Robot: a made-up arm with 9 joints.
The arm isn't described. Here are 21 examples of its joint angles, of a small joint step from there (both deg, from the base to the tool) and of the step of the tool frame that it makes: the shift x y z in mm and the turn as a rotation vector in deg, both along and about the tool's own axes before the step.
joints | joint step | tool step
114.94 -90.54 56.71 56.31 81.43 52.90 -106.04 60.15 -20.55 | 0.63 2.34 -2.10 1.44 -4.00 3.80 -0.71 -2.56 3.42 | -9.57 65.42 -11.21 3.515 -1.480 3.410
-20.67 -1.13 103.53 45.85 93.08 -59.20 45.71 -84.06 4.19 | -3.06 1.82 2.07 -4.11 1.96 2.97 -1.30 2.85 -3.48 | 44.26 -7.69 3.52 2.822 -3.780 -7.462
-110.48 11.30 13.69 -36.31 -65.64 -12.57 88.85 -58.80 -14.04 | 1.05 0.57 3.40 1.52 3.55 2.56 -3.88 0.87 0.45 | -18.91 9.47 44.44 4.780 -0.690 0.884
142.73 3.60 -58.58 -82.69 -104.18 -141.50 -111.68 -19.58 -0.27 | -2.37 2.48 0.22 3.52 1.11 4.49 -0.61 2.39 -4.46 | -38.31 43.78 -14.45 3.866 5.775 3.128
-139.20 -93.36 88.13 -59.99 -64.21 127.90 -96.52 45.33 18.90 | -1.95 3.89 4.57 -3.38 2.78 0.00 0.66 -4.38 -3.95 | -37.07 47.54 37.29 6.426 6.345 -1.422
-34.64 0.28 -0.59 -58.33 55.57 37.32 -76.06 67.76 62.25 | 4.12 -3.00 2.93 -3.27 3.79 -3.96 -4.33 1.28 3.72 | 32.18 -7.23 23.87 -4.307 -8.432 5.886
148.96 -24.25 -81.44 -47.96 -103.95 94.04 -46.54 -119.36 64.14 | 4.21 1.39 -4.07 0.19 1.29 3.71 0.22 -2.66 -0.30 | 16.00 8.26 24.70 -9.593 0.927 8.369
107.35 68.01 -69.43 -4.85 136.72 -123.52 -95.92 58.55 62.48 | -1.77 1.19 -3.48 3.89 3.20 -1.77 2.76 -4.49 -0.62 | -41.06 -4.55 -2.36 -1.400 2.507 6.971
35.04 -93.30 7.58 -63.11 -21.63 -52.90 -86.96 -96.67 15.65 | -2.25 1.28 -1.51 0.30 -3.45 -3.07 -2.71 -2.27 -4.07 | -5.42 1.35 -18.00 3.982 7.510 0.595
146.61 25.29 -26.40 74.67 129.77 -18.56 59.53 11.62 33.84 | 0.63 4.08 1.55 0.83 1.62 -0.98 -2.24 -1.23 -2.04 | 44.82 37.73 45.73 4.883 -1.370 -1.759
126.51 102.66 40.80 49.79 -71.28 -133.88 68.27 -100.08 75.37 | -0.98 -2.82 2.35 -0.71 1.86 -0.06 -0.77 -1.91 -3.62 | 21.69 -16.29 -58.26 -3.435 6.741 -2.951
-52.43 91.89 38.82 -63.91 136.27 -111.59 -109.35 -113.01 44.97 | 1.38 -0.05 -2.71 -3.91 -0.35 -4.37 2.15 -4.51 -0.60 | -10.61 -0.75 -62.80 -6.579 7.274 1.973
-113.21 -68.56 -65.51 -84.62 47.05 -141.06 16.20 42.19 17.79 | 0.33 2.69 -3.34 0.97 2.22 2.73 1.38 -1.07 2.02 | 43.39 -15.96 50.42 -3.185 -5.520 -0.072
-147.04 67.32 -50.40 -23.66 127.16 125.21 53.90 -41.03 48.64 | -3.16 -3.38 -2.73 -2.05 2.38 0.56 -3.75 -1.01 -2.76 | 29.04 18.33 5.23 2.083 -2.787 2.211
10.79 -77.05 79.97 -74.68 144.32 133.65 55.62 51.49 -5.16 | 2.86 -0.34 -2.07 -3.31 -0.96 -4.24 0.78 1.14 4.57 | 4.78 50.92 30.31 3.731 -5.876 2.692
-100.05 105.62 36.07 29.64 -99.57 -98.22 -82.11 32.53 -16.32 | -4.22 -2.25 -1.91 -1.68 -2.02 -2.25 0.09 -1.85 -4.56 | -35.45 17.29 -15.76 -0.234 2.536 0.356
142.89 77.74 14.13 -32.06 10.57 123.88 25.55 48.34 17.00 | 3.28 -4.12 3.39 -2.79 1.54 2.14 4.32 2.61 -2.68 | -37.88 -97.90 -15.87 -0.920 6.109 -11.172
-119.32 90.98 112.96 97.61 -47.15 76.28 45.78 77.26 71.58 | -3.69 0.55 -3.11 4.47 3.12 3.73 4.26 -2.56 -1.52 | -7.92 -17.52 -23.19 -4.932 -0.055 -8.147
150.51 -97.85 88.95 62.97 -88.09 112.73 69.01 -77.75 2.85 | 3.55 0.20 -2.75 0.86 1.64 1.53 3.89 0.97 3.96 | -61.28 9.53 -39.55 -4.912 0.096 7.252
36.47 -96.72 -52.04 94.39 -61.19 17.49 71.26 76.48 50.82 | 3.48 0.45 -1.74 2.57 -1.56 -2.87 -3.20 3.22 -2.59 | -24.37 48.35 -8.24 7.668 1.940 7.131
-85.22 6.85 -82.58 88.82 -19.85 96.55 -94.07 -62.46 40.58 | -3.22 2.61 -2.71 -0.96 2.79 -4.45 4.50 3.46 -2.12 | -23.88 26.34 -60.26 1.088 8.816 2.425
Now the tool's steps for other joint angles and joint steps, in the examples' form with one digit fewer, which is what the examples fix.
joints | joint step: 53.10 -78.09 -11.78 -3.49 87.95 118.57 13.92 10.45 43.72 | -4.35 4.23 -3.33 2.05 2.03 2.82 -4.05 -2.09 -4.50
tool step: 2.0 -0.1 3.2 -6.25 -0.04 7.38
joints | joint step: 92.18 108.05 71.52 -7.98 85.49 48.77 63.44 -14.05 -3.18 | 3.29 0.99 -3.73 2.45 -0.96 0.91 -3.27 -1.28 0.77
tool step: 6.0 -13.5 15.5 -5.87 -4.99 3.21
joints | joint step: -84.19 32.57 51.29 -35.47 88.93 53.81 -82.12 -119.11 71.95 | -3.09 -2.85 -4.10 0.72 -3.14 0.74 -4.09 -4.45 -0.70
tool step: -11.0 10.4 5.3 -1.74 0.64 -0.98
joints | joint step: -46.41 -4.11 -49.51 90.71 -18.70 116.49 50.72 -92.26 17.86 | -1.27 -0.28 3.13 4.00 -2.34 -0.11 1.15 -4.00 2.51
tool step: 2.0 -29.8 9.1 -3.87 -0.38 -2.06
